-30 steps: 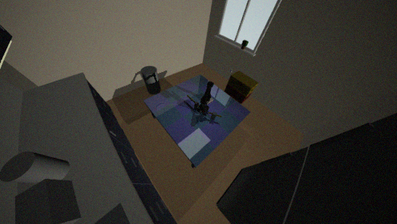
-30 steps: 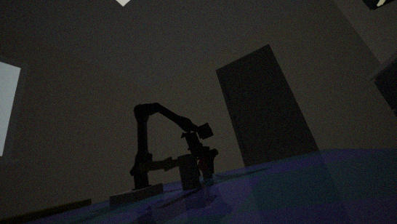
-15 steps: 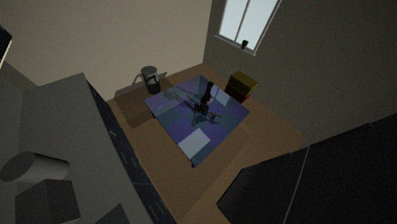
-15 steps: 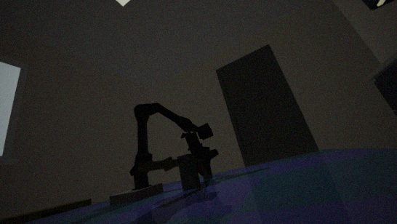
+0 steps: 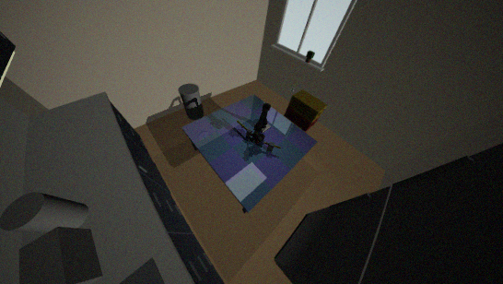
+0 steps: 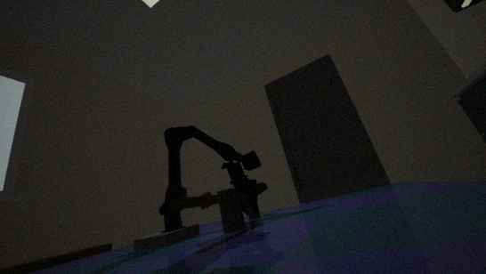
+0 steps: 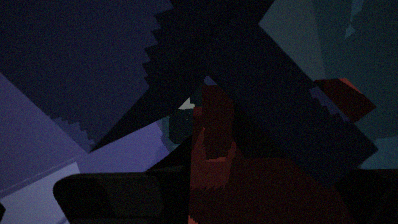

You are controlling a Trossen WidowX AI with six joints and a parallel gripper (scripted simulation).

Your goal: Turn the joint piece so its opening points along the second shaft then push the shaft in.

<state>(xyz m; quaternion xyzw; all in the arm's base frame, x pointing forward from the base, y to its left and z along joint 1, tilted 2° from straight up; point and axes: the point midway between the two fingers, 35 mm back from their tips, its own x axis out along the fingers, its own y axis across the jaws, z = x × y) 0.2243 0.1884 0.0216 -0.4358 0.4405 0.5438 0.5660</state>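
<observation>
Right now the red joint piece is 5 cm above my gripper tip.
</observation>
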